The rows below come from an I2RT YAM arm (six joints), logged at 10 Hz.
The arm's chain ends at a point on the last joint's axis. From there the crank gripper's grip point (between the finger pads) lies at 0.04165 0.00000 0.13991 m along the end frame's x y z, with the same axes.
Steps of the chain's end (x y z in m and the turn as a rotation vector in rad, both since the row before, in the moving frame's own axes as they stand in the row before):
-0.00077 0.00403 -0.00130 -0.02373 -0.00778 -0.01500
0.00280 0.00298 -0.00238 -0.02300 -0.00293 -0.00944
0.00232 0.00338 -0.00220 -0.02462 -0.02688 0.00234
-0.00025 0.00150 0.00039 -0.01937 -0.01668 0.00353
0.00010 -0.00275 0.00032 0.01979 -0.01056 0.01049
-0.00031 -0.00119 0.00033 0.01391 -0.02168 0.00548
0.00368 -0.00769 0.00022 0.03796 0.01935 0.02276
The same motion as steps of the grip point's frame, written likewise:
-0.00184 0.00674 -0.00101 -0.02373 -0.00778 -0.01500
0.00240 0.00581 -0.00229 -0.02300 -0.00293 -0.00944
-0.00146 0.00693 -0.00117 -0.02462 -0.02688 0.00234
-0.00259 0.00436 0.00104 -0.01937 -0.01668 0.00353
-0.00137 -0.00509 0.00073 0.01979 -0.01056 0.01049
-0.00335 -0.00292 0.00119 0.01391 -0.02168 0.00548
0.00643 -0.01201 -0.00069 0.03796 0.01935 0.02276

